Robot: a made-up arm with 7 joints. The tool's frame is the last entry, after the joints. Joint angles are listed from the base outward.
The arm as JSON. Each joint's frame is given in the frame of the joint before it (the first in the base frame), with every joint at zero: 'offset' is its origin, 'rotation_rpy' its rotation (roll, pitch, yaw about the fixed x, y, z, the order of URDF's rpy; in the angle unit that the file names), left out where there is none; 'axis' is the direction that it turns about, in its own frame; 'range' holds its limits. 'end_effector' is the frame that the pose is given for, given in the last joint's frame.
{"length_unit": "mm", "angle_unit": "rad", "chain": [
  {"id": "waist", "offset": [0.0, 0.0, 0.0], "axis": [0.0, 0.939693, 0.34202], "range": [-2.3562, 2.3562]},
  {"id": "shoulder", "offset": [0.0, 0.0, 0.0], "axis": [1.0, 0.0, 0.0], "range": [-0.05, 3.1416]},
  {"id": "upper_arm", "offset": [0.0, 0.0, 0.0], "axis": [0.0, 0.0, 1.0], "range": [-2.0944, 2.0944]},
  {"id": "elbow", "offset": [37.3, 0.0, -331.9], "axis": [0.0, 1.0, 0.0], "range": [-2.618, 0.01]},
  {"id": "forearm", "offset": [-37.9, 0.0, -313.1], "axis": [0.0, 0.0, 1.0], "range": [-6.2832, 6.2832]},
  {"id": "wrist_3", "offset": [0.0, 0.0, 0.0], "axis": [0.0, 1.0, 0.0], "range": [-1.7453, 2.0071]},
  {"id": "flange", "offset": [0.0, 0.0, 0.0], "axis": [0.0, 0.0, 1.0], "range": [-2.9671, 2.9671]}
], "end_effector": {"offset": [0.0, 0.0, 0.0]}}
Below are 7 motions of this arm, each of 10 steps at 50 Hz.
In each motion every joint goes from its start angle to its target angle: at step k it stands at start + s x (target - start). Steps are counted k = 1, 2, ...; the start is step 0. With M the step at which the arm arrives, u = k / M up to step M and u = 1 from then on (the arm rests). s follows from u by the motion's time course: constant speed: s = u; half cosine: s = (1 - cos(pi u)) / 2; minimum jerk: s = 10 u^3 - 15 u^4 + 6 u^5.
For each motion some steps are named. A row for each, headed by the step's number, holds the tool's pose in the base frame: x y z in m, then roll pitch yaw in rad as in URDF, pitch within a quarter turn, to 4 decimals.
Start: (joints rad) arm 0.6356 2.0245 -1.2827 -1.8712 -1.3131 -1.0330 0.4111
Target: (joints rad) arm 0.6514 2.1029 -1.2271 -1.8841 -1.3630 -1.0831 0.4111
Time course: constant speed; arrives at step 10
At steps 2, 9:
2: -0.0946 0.3960 -0.1743 -1.2016 -0.8823 -1.6475
9: -0.0747 0.4038 -0.1600 -1.2426 -0.8721 -1.6817

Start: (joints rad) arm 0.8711 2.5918 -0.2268 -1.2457 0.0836 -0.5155 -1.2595
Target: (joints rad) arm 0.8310 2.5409 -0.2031 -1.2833 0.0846 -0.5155 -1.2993
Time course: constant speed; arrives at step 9
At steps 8, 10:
8: 0.3735 0.4172 0.0531 -0.4061 0.3522 2.7025
10: 0.3726 0.4172 0.0526 -0.4019 0.3580 2.7002

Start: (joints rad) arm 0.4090 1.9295 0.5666 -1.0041 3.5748 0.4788 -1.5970
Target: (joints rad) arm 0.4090 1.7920 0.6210 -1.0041 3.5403 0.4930 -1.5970
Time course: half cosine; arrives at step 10
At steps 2, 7, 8, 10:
2: 0.2767 0.4854 0.2233 -3.1125 -1.1927 3.1081
7: 0.2541 0.5101 0.1929 -2.9585 -1.1485 2.9892
8: 0.2505 0.5138 0.1879 -2.9370 -1.1409 2.9736
10: 0.2473 0.5169 0.1835 -2.9190 -1.1343 2.9607

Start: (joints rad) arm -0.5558 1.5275 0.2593 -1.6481 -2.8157 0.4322 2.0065
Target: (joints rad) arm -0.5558 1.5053 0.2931 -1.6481 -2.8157 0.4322 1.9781
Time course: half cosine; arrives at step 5
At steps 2, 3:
2: 0.3136 0.2861 0.2517 2.9296 0.7525 -1.2450
3: 0.3123 0.2871 0.2522 2.9456 0.7438 -1.2313

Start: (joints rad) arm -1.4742 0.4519 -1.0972 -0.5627 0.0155 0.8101 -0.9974
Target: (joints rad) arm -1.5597 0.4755 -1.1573 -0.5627 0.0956 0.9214 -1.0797
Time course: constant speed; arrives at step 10
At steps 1, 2, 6, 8, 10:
1: 0.6341 -0.0904 -0.0095 1.4274 0.8890 -1.2975
2: 0.6340 -0.0909 -0.0049 1.4306 0.8956 -1.2859
6: 0.6336 -0.0931 0.0133 1.4428 0.9211 -1.2393
8: 0.6332 -0.0942 0.0224 1.4487 0.9334 -1.2160
10: 0.6326 -0.0952 0.0315 1.4543 0.9453 -1.1926

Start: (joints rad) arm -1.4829 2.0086 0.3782 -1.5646 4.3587 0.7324 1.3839
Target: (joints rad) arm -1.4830 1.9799 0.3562 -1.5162 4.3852 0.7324 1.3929
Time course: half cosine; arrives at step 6
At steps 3, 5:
3: -0.1240 0.2311 0.4438 -2.0075 0.0435 -1.0912
5: -0.1164 0.2393 0.4463 -2.0315 0.0381 -1.1185

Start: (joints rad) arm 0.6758 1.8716 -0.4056 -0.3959 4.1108 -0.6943 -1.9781
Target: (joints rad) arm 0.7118 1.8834 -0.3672 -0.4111 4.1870 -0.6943 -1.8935
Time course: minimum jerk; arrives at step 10
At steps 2, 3, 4, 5, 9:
2: 0.0391 0.6394 0.0919 1.6667 -1.0461 0.4509
3: 0.0397 0.6393 0.0921 1.6584 -1.0612 0.4566
4: 0.0407 0.6391 0.0925 1.6454 -1.0834 0.4659
5: 0.0419 0.6389 0.0929 1.6286 -1.1094 0.4784
9: 0.0452 0.6383 0.0939 1.5730 -1.1788 0.5233

